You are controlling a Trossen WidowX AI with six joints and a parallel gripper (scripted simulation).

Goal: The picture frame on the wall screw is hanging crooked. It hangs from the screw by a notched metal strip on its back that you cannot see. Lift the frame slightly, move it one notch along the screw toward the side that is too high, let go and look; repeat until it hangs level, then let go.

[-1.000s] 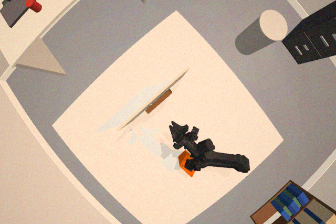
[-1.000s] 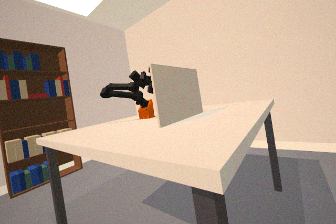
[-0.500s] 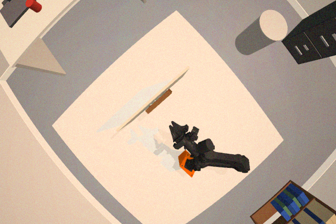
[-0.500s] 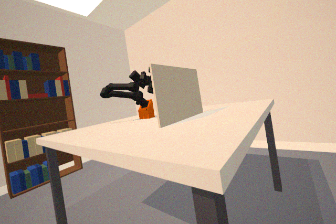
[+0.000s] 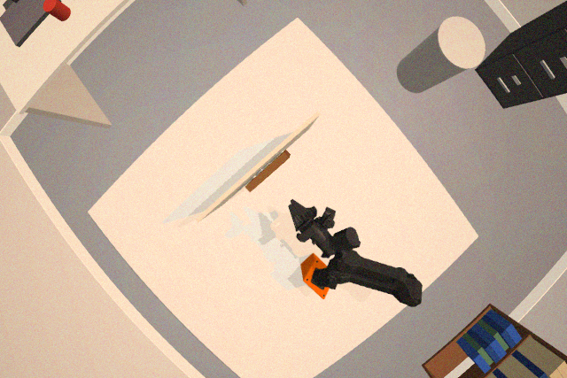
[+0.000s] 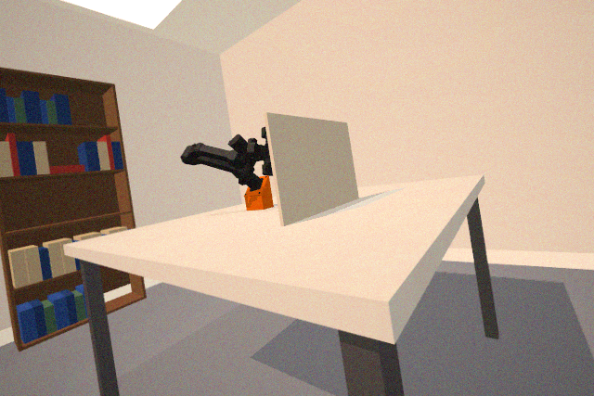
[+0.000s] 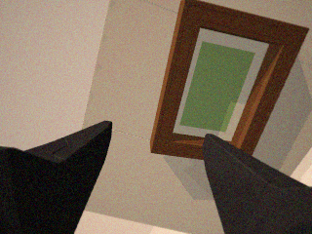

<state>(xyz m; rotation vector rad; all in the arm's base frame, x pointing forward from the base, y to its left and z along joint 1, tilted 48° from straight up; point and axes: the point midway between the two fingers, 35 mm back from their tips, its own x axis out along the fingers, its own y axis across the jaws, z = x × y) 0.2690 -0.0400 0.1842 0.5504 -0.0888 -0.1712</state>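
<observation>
My gripper tip is now 12 cm short of the picture frame, 7 cm above it and 3 cm to the left of it. Round my gripper tip: upright wall panel (14 cm ahead, 8 cm below, 2 cm to the right).
</observation>
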